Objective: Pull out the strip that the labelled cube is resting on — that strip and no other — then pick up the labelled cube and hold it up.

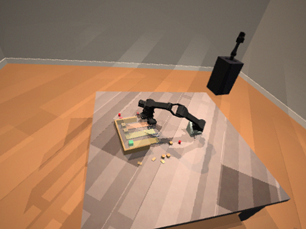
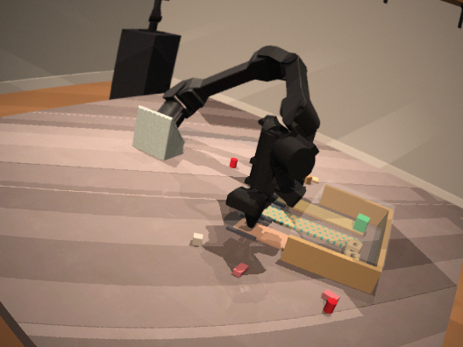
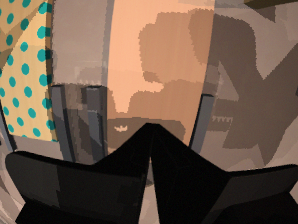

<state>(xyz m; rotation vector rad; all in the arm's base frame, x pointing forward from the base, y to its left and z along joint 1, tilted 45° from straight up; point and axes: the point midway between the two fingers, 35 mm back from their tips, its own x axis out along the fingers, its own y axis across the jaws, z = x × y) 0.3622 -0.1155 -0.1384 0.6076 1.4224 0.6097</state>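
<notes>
Now: gripper tip 13 cm to the left of the cream cube and 5 cm past it.
</notes>
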